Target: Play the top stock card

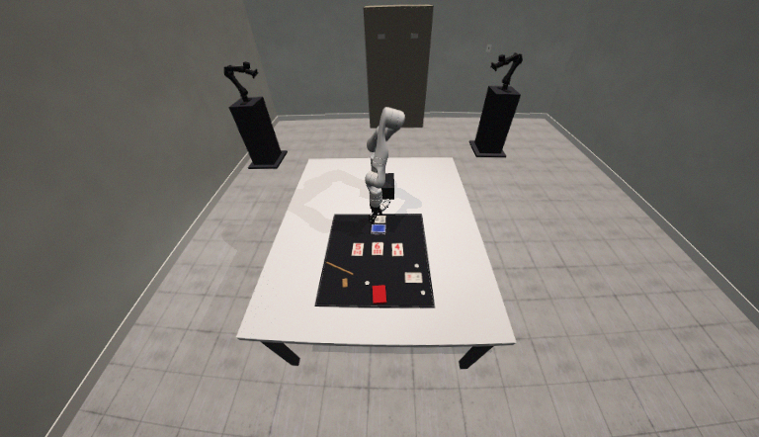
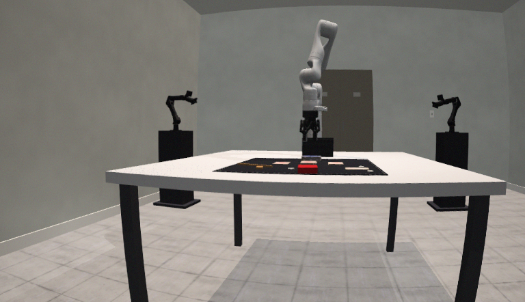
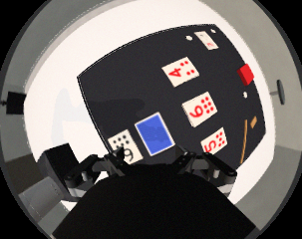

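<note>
My gripper is now 1 cm short of the blue-backed card, 1 cm to the right of it and 8 cm above it. Round my hand: wooden stick: 29 cm ahead, 20 cm to the right, 10 cm below; black mat: 19 cm ahead, 11 cm below; black 6 card: 8 cm behind, 1 cm to the left, 9 cm below.
</note>
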